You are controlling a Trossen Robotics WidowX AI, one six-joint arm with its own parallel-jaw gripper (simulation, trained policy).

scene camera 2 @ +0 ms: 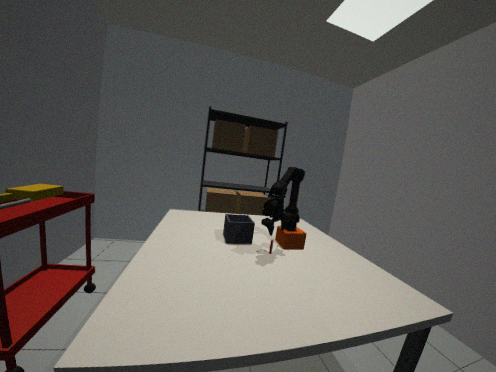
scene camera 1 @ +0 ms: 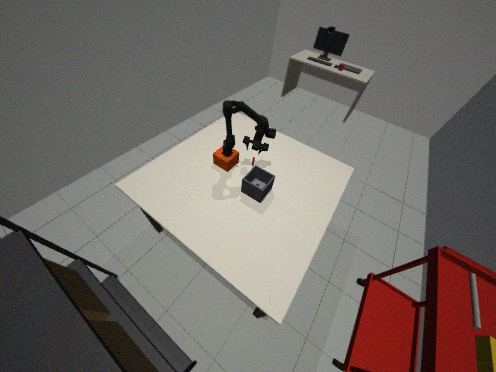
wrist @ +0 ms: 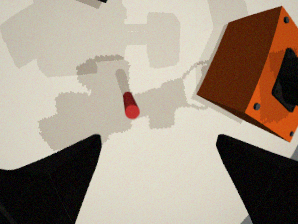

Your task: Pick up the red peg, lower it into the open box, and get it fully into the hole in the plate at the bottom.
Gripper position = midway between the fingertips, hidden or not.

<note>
In view: the gripper [wrist: 160, 141] and a dark box [scene camera 2: 238, 229].
The dark box also shows in scene camera 1 [scene camera 1: 248, 188].
</note>
